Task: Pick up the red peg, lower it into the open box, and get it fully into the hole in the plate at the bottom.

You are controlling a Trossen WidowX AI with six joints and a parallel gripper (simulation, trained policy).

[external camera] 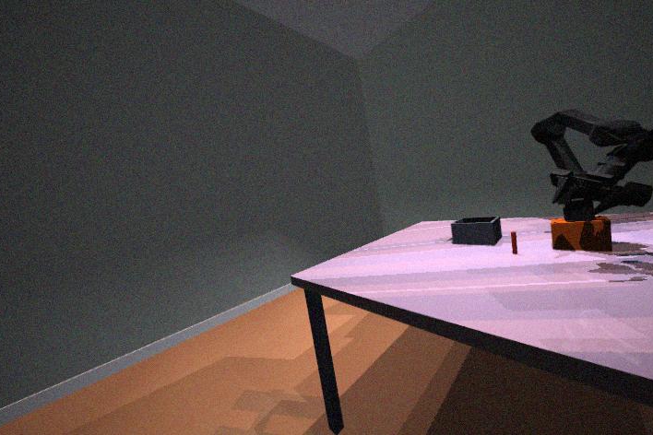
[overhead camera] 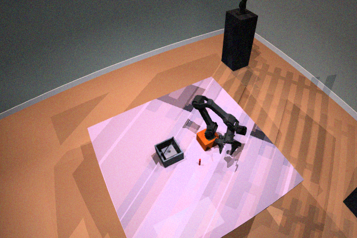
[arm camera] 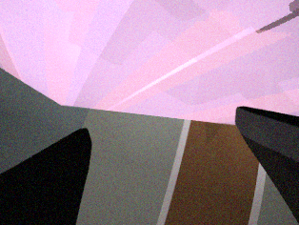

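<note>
Right now the red peg is 14 cm ahead of my gripper tip, 13 cm below it and 10 cm to the right of it. From my gripper tip the other things lie so: grey plate 30 cm ahead, 28 cm to the right, 12 cm below; dark box 30 cm ahead, 28 cm to the right, 14 cm below.
</note>
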